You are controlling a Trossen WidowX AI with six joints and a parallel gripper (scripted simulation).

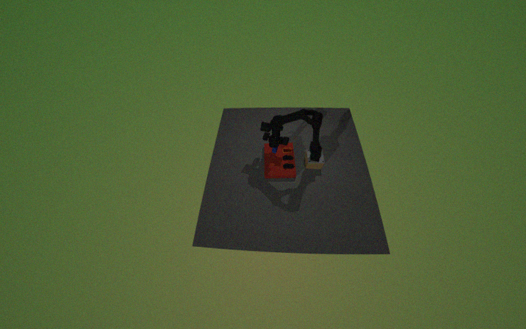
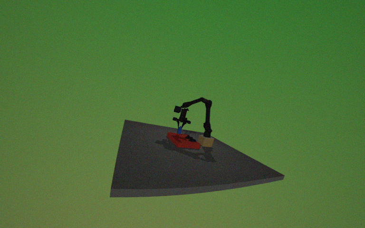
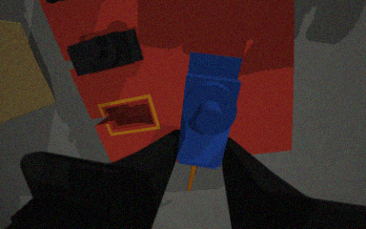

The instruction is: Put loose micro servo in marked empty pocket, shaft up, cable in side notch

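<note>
Now: the red deck 8 cm to the left of my gripper tip and 10 cm below it.
</note>
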